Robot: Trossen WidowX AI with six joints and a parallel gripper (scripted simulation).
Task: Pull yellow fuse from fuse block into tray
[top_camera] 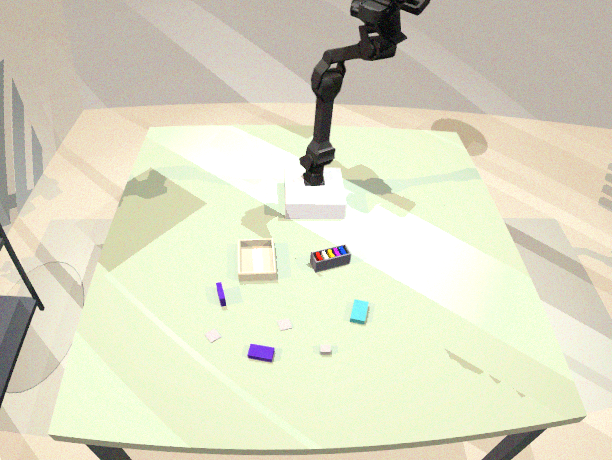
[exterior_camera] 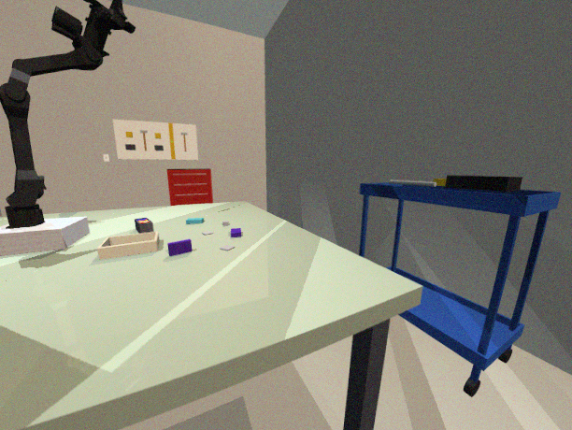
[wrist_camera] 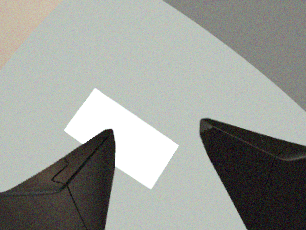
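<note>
Right now the yellow fuse is 2 cm ahead of my gripper tip, 4 cm to the right of it and 80 cm below it. Also, from my gripper tip: red fuse 3 cm ahead, 7 cm to the right, 80 cm below; purple fuse 1 cm ahead, 2 cm to the right, 80 cm below; white fuse 2 cm ahead, 6 cm to the right, 80 cm below.
</note>
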